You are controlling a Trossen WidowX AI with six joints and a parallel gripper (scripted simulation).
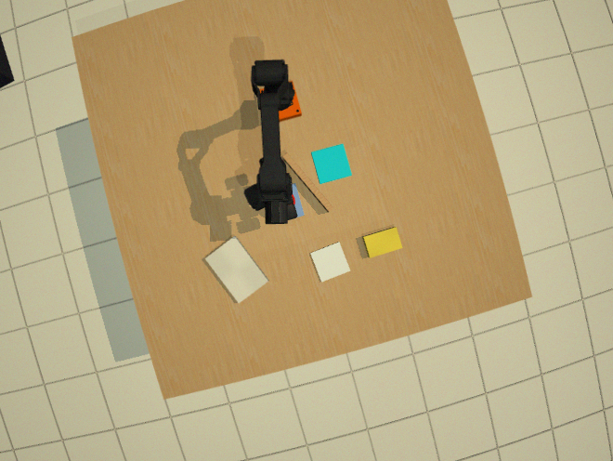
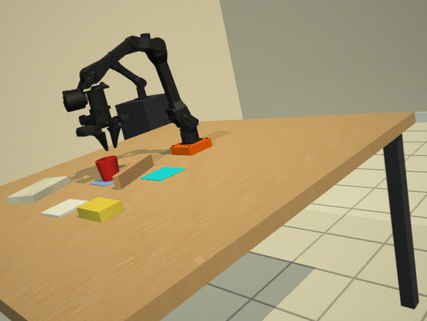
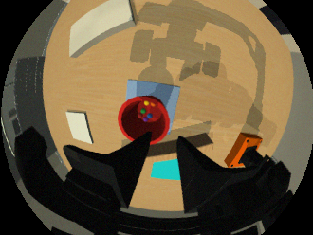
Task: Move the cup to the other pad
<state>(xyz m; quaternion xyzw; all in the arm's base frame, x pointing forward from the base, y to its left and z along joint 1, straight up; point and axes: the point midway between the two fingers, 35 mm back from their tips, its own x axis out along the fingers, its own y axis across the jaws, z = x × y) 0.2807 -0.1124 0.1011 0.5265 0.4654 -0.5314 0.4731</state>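
My gripper tip is 3 cm short of the red cup, 1 cm to the left of it and 6 cm above it. Also, from my gripper tip: wooden bar: 9 cm to the left, 9 cm below; blue pad: 3 cm ahead, 1 cm to the right, 11 cm below; white tile: 26 cm ahead, 6 cm to the left, 9 cm below.
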